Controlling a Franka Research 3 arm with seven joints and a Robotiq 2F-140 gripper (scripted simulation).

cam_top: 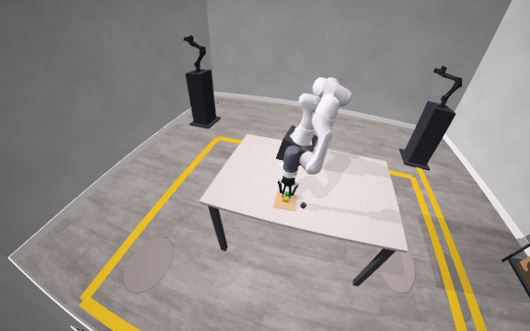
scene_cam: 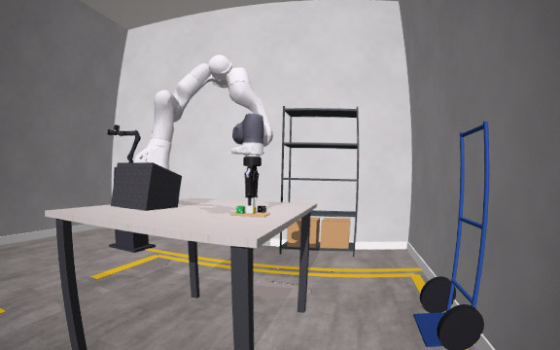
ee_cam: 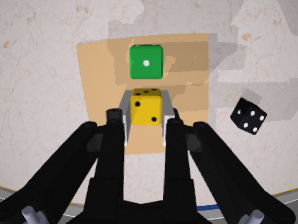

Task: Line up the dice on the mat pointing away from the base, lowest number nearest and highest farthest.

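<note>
The yellow die lies 2 cm below my hand. The rest, counted from my hand: black die (1 cm ahead, 12 cm to the left, 2 cm below); then green die (5 cm behind, 2 cm below); then tan mat (4 cm below).
</note>
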